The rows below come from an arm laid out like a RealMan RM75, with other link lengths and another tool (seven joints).
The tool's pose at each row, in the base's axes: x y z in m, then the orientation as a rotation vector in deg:
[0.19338, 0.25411, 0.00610, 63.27, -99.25, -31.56]
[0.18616, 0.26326, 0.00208, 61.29, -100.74, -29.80]
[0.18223, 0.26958, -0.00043, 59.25, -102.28, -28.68]
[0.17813, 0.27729, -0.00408, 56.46, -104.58, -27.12]
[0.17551, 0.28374, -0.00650, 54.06, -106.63, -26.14]
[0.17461, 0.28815, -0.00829, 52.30, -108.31, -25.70]
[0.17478, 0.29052, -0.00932, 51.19, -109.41, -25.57]
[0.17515, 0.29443, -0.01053, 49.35, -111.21, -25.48]
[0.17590, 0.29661, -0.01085, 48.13, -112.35, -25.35]
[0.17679, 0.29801, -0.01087, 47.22, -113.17, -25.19]
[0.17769, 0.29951, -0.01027, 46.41, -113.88, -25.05]
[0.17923, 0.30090, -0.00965, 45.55, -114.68, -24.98]
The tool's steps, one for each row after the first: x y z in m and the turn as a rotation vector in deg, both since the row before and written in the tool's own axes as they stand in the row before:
[-0.00904, 0.00445, 0.00710, 0.44, -0.19, 2.46]
[-0.00610, 0.00312, 0.00384, 0.12, -0.57, 2.22]
[-0.00767, 0.00339, 0.00439, 0.29, -0.98, 3.07]
[-0.00599, 0.00329, 0.00276, 0.11, -1.12, 2.49]
[-0.00425, 0.00197, 0.00124, 0.00, -1.12, 1.73]
[-0.00245, 0.00082, 0.00017, -0.06, -0.81, 1.03]
[-0.00374, 0.00170, 0.00003, -0.17, -1.40, 1.63]
[-0.00201, 0.00101, -0.00058, -0.08, -0.86, 1.09]
[-0.00131, 0.00063, -0.00080, -0.03, -0.60, 0.83]
[-0.00100, 0.00109, -0.00111, -0.03, -0.52, 0.73]
[-0.00114, 0.00080, -0.00166, -0.07, -0.63, 0.75]

